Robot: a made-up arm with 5 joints.
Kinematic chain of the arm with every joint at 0, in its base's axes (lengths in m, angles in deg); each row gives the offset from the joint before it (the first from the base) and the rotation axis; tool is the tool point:
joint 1: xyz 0 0 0.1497 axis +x
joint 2: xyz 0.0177 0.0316 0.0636 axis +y
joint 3: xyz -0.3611 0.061 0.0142 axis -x
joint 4: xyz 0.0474 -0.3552 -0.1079 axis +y
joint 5: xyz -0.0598 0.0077 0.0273 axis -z
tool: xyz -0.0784 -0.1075 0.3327
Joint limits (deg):
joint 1: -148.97..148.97
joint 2: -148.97..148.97
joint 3: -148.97..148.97
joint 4: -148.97..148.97
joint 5: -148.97..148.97
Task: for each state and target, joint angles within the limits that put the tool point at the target. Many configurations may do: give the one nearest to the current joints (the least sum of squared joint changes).
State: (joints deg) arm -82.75 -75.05 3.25 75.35 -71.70
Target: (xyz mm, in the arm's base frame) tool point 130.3 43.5 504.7
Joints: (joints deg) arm -84.07 -74.61 -5.53 80.95 -75.33
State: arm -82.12 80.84 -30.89 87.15 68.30
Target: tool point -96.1 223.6 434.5
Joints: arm -99.29 81.34 -51.99 55.37 57.57
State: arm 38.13 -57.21 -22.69 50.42 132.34
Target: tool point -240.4 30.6 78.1
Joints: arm 57.58 -95.38 19.88 46.50 138.07
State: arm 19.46 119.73 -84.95 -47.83 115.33
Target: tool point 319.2 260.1 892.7
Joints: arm 1.36 131.40 -98.09 -72.62 96.84
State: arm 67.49 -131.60 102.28 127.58 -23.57
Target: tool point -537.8 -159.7 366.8
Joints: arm 76.49 -75.75 130.34 134.08 -26.92
